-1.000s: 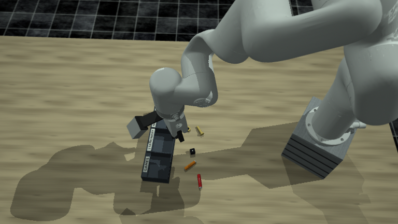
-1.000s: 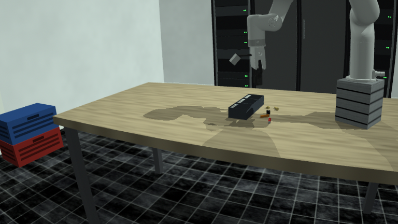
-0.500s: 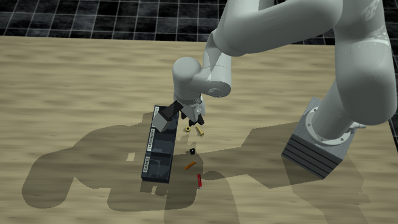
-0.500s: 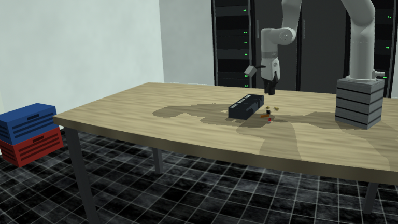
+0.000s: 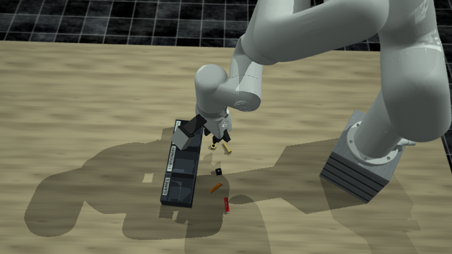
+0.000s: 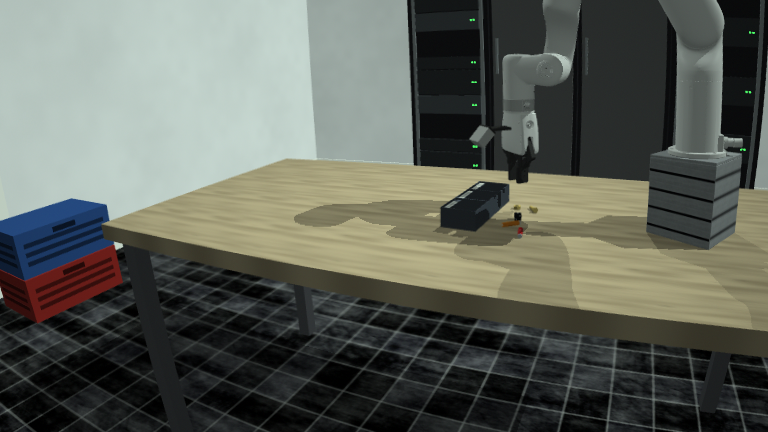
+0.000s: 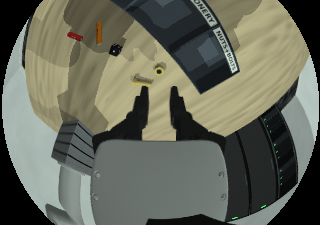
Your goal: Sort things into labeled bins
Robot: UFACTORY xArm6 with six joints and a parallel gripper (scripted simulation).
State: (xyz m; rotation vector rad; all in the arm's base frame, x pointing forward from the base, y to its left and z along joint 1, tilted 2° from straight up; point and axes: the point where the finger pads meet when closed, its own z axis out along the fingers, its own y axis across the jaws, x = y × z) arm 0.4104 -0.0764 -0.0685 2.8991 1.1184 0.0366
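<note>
Now: hand 9 cm above the brass nut. The rest, counted from my hand: dark three-part bin 9 cm ahead, 7 cm below, 6 cm to the left; black die 8 cm to the left, 8 cm below, 1 cm behind; brass bolt 8 cm below, 4 cm behind, 1 cm to the left.
</note>
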